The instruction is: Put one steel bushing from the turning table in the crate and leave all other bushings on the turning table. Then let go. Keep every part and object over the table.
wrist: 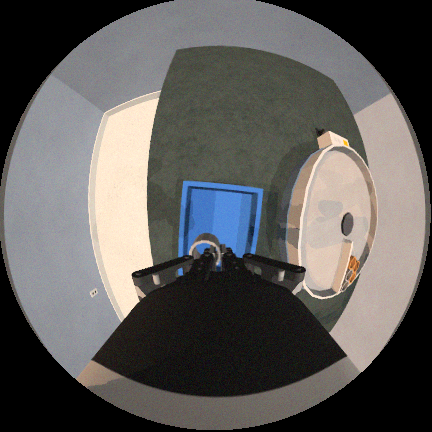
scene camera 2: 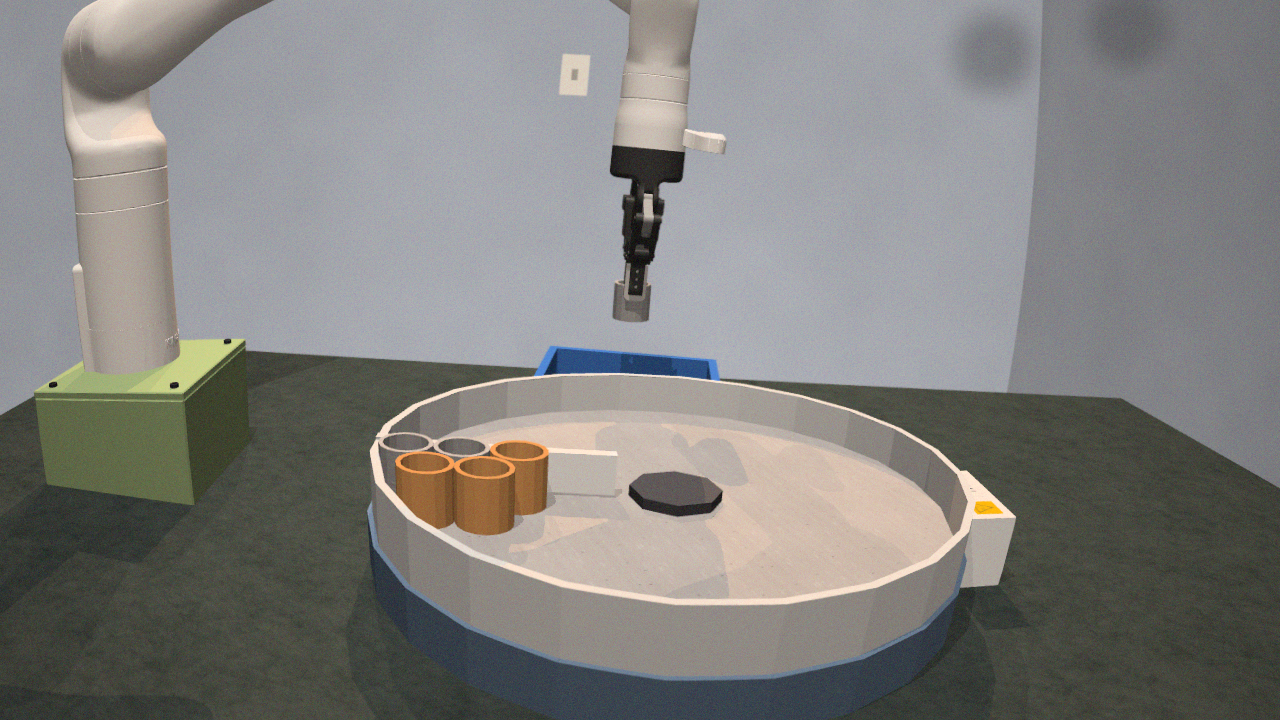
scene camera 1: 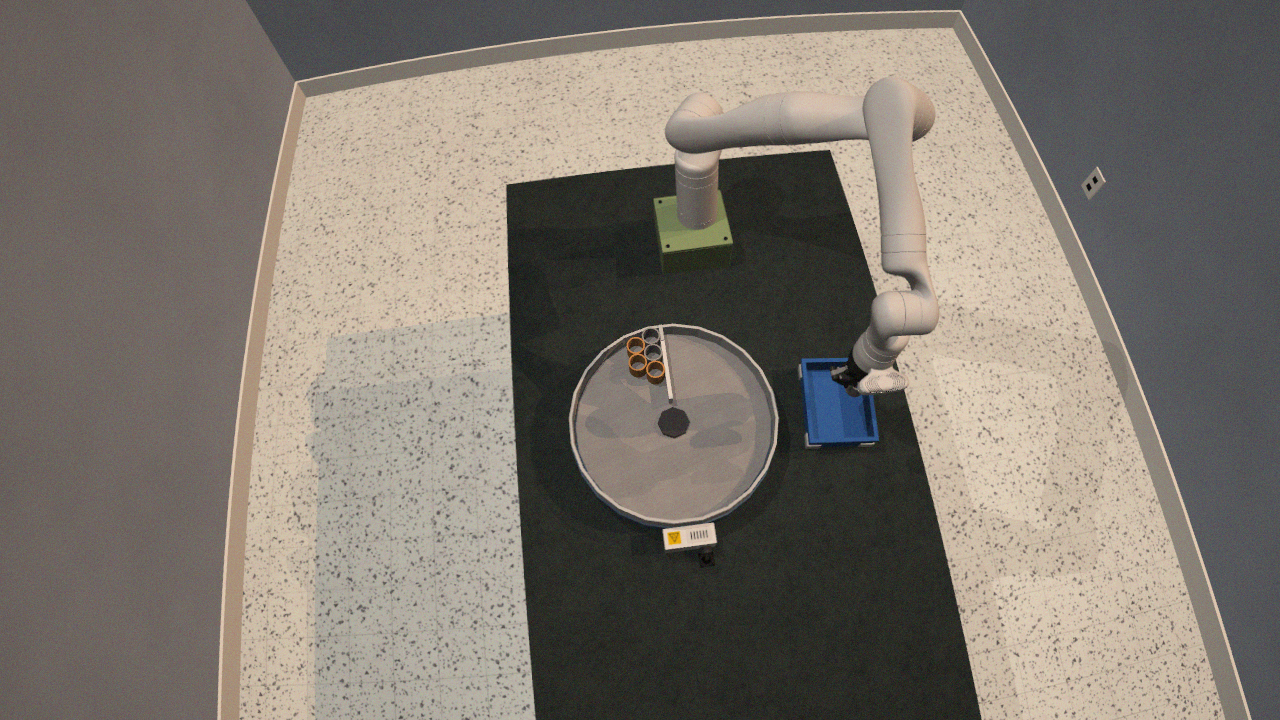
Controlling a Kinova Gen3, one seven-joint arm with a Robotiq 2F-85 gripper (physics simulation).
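Pixels of known places: gripper, between the fingertips: [wrist: 217,250] [scene camera 2: 633,299] [scene camera 1: 849,385]; arm's base, origin of its link: [scene camera 2: 136,359] [scene camera 1: 697,214].
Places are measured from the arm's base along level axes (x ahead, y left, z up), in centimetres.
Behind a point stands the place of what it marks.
Observation:
My gripper [scene camera 1: 845,381] @[z 3.1, x 50.3, y 15.4 cm] [scene camera 2: 635,288] @[z 3.1, x 50.3, y 15.4 cm] [wrist: 217,250] @[z 3.1, x 50.3, y 15.4 cm] is shut on the wall of a grey steel bushing [scene camera 2: 631,308] @[z 2.2, x 50.1, y 15.1 cm] [wrist: 205,237] @[z 3.5, x 52.4, y 16.5 cm], which hangs upright below the fingertips. In the scene camera 1 view and the wrist view they are over the blue crate [scene camera 1: 838,440] @[z -4.3, x 58.8, y 11.4 cm] [scene camera 2: 680,367] @[z -5.3, x 57.6, y 19.9 cm] [wrist: 225,187] @[z -4.3, x 58.7, y 12.3 cm]; the bushing is above its rim height, not touching it. The round turning table [scene camera 1: 680,483] @[z -4.0, x 57.5, y -22.4 cm] [scene camera 2: 760,640] @[z -3.1, x 43.3, y -40.9 cm] [wrist: 320,240] @[z -4.0, x 43.7, y -8.2 cm] carries two grey steel bushings [scene camera 2: 405,443] @[z -0.9, x 26.5, y -17.6 cm] [scene camera 2: 461,446] @[z -0.8, x 30.4, y -18.2 cm] and three orange-brown bushings [scene camera 2: 425,492] @[z -1.4, x 27.7, y -24.8 cm] [scene camera 2: 484,497] @[z -1.4, x 31.3, y -25.4 cm] [scene camera 2: 521,483] @[z -1.8, x 34.0, y -22.4 cm], grouped near its rim.
A white bar [scene camera 1: 666,367] [scene camera 2: 583,472] stands on the turning table beside the bushings, with a dark hub [scene camera 1: 673,421] @[z -3.3, x 45.0, y -20.0 cm] [scene camera 2: 674,492] @[z -3.2, x 44.7, y -20.8 cm] at the centre. A white box [scene camera 1: 689,537] @[z -3.4, x 68.4, y -24.0 cm] [scene camera 2: 989,546] @[z -5.9, x 67.5, y -28.8 cm] sits at its outer edge. The green arm base [scene camera 1: 693,234] @[z 0.3, x 5.4, y -2.7 cm] [scene camera 2: 116,443] @[z -4.6, x 0.7, y -9.6 cm] stands behind.

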